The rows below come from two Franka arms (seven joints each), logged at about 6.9 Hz.
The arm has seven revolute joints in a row. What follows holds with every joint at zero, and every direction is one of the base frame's. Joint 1 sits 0.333 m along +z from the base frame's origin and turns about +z. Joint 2 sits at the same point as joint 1 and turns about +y. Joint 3 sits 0.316 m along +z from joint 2 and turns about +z. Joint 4 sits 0.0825 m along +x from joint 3 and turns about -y. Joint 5 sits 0.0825 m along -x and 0.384 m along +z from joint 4 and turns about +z. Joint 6 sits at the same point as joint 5 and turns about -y. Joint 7 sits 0.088 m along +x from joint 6 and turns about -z. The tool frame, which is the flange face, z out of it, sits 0.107 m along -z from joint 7; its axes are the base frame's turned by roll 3.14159, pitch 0 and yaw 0 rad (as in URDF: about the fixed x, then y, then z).
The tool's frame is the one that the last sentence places.
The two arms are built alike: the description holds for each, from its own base.
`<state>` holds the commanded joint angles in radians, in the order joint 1, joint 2, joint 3, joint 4, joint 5, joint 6, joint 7, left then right.
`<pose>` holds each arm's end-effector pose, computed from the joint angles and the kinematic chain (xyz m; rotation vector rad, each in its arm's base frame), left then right.
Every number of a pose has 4 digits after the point. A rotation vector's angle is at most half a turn.
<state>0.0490 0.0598 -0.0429 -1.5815 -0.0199 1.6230 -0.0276 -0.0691 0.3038 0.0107 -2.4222 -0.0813 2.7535 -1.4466</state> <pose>0.5761 0.0022 0.5902 3.1188 0.0545 -0.0288 0.4939 -0.0253 0.1873 2.3088 2.0714 0.0009</pose>
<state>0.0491 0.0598 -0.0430 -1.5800 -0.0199 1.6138 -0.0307 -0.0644 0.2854 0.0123 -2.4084 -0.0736 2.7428 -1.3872</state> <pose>0.5752 0.0022 0.5901 3.1186 0.0592 -0.0409 0.5013 -0.0230 0.2000 2.3609 1.9919 0.0298</pose>
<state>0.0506 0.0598 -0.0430 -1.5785 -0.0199 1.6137 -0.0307 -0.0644 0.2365 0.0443 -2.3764 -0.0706 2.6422 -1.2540</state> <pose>0.5753 0.0030 0.5908 3.1186 0.0615 -0.0387 0.5102 -0.0079 0.2266 2.4769 1.8712 0.0147</pose>
